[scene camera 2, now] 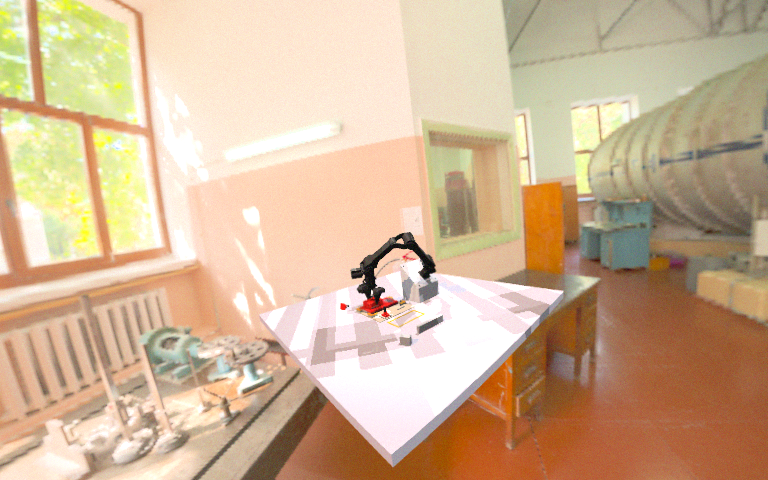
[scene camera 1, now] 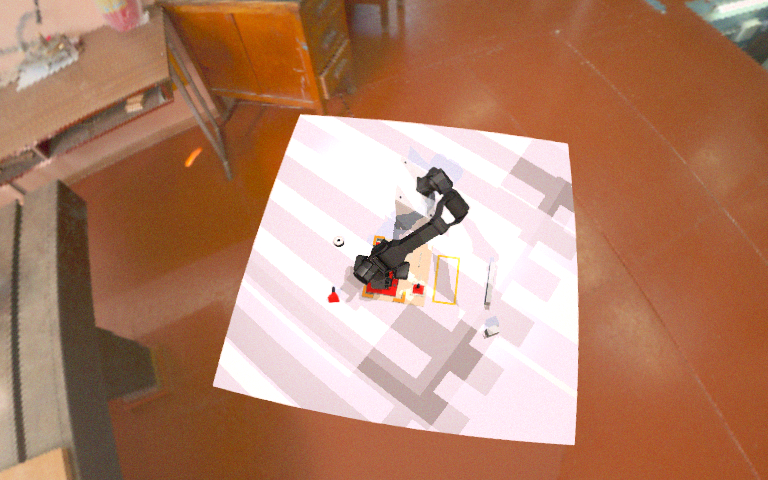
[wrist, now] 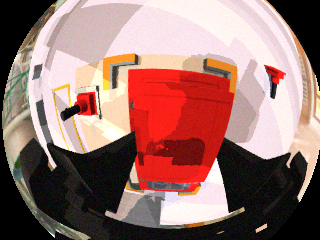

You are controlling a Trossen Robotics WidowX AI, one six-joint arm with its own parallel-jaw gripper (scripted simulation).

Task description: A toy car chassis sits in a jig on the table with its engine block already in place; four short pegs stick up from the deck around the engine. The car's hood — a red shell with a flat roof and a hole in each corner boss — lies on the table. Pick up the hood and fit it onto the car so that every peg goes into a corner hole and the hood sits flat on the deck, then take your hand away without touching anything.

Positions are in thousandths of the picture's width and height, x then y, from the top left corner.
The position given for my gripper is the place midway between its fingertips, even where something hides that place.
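Scene camera 1: a beige jig (scene camera 1: 548, 541). Wrist view: the jig (wrist: 339, 327), a red hood (wrist: 561, 531) and my gripper (wrist: 561, 573).
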